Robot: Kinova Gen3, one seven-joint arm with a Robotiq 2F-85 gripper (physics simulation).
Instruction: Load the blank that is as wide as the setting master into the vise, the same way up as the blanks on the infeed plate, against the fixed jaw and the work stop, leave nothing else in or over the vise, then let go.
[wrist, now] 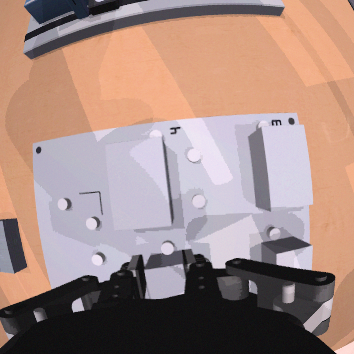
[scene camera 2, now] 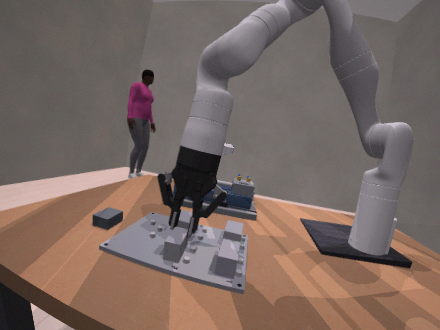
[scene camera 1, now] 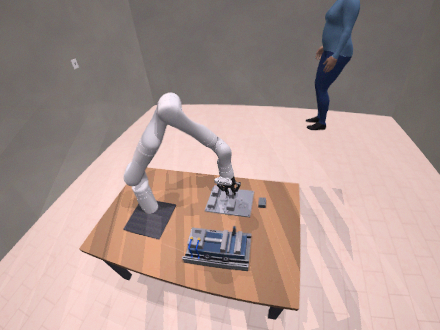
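My gripper (scene camera 2: 181, 231) is visible; the wrist view also shows my gripper (wrist: 163, 264). Present as well: a grey infeed plate (wrist: 228, 225).
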